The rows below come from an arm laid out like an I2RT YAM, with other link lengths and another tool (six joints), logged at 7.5 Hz.
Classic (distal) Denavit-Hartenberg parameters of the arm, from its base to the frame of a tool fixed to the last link. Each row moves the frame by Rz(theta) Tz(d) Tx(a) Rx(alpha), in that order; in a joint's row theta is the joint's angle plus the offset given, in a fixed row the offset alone. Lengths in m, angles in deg.
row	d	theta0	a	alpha
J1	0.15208	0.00	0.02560	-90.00
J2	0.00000	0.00	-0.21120	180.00
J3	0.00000	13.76	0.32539	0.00
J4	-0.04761	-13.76	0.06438	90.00
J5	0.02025	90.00	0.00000	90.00
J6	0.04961	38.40	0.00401	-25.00
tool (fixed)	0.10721	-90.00	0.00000	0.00
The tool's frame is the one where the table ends.
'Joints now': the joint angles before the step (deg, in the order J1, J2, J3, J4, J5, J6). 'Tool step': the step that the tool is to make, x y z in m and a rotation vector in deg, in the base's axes. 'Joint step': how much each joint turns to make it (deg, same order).
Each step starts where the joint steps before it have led.
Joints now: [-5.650 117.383 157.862 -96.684 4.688 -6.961]
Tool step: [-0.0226 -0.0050 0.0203 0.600 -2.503 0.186]
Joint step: [-1.795 -6.372 -4.056 0.176 -1.859 -1.117]
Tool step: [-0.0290 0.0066 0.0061 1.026 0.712 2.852]
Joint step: [-0.449 -8.262 -8.866 -0.183 -2.682 -2.134]
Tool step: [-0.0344 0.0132 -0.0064 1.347 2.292 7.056]
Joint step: [0.001 -9.989 -12.677 0.021 -4.808 -5.267]
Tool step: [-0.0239 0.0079 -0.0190 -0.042 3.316 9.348]
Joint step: [-0.010 -6.983 -11.254 -0.013 -4.356 -8.357]
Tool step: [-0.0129 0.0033 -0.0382 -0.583 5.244 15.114]
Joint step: [-0.003 -4.097 -12.308 0.123 -5.115 -14.583]
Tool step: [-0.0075 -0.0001 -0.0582 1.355 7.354 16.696]
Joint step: [-0.001 -1.311 -14.000 0.405 -4.480 -16.765]
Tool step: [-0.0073 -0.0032 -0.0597 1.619 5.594 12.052]
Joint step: [0.076 -0.242 -12.797 2.570 -1.508 -12.623]
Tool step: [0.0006 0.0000 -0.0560 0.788 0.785 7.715]
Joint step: [0.883 -0.001 -10.470 7.054 -0.261 -7.313]
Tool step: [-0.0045 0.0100 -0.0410 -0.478 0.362 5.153]
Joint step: [3.018 -0.023 -7.348 6.254 0.722 -2.206]
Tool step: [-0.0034 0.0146 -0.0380 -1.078 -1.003 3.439]
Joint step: [3.997 0.002 -6.408 7.677 0.983 0.697]
